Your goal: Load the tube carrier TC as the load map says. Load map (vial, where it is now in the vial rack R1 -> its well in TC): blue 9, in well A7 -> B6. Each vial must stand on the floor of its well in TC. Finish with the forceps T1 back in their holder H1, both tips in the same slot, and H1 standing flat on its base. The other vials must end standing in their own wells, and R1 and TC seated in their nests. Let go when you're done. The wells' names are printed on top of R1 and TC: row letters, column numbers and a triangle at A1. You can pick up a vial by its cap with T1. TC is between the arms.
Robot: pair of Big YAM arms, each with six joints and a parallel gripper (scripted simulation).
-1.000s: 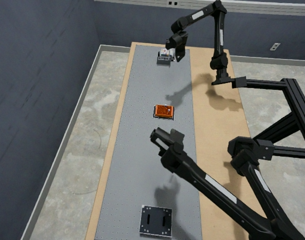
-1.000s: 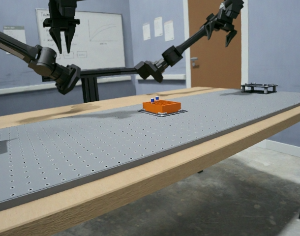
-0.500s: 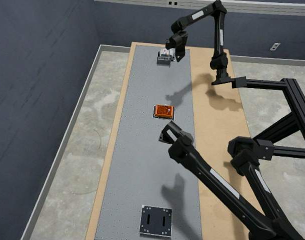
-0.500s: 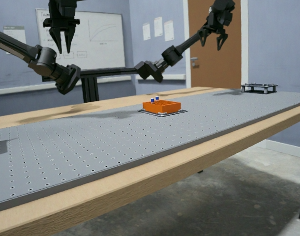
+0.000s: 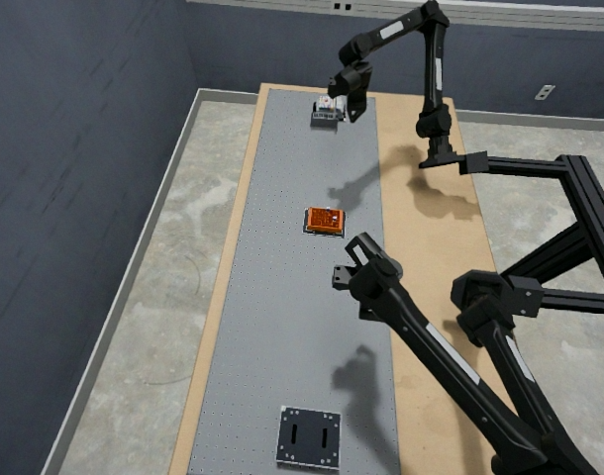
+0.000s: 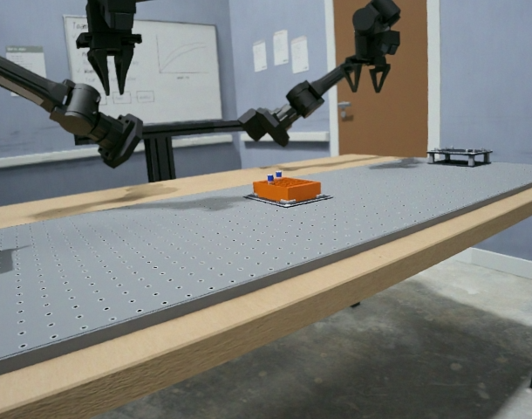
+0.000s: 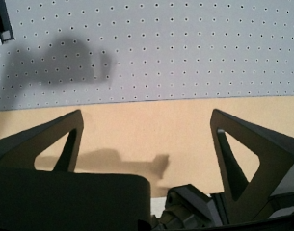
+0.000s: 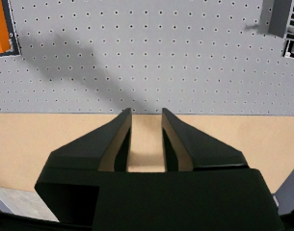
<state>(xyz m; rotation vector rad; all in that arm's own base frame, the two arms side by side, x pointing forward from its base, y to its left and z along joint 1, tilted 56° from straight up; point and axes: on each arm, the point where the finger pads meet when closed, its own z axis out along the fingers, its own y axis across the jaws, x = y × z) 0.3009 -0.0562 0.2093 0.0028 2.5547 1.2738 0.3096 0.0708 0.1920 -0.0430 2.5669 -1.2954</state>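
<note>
The grey holder H1 lies 250 mm to the right of my right hand, 220 mm below it and 80 mm ahead of it. Round my right hand: orange tube carrier: 310 mm to the left, 220 mm below, 90 mm ahead.
</note>
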